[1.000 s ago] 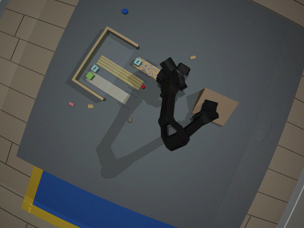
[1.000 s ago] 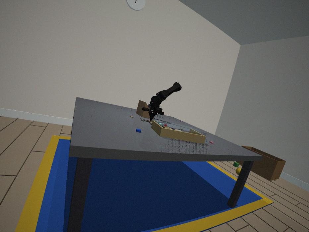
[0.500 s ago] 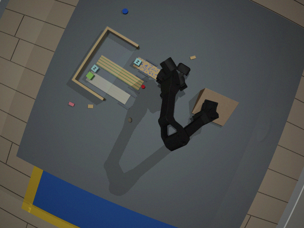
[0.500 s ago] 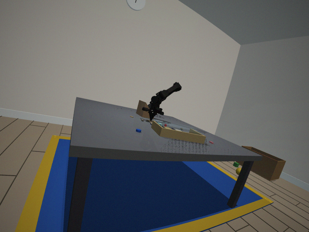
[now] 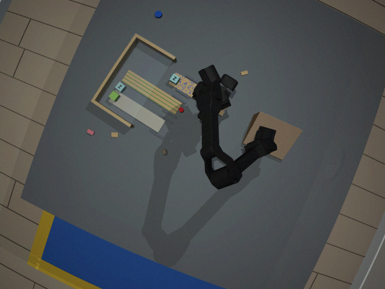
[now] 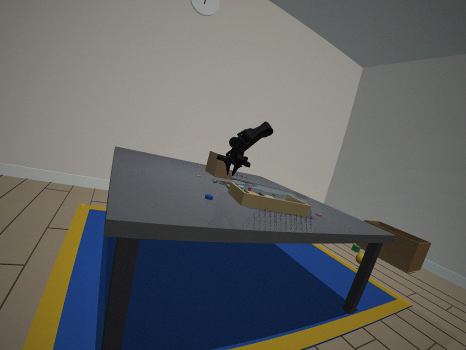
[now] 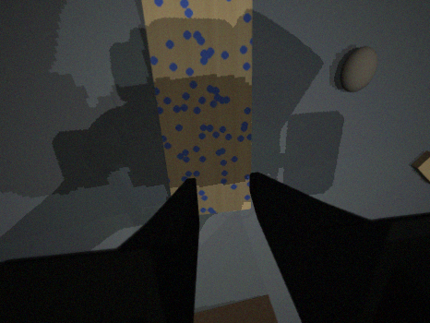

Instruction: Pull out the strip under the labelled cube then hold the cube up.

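My gripper tip is 7 cm short of the dotted strip, 5 cm above it and 2 cm to the left of it. From my gripper tip the other things lie so: blue disc 33 cm ahead, 30 cm to the right, 4 cm below; red cylinder 12 cm ahead, 6 cm to the left, 4 cm below.
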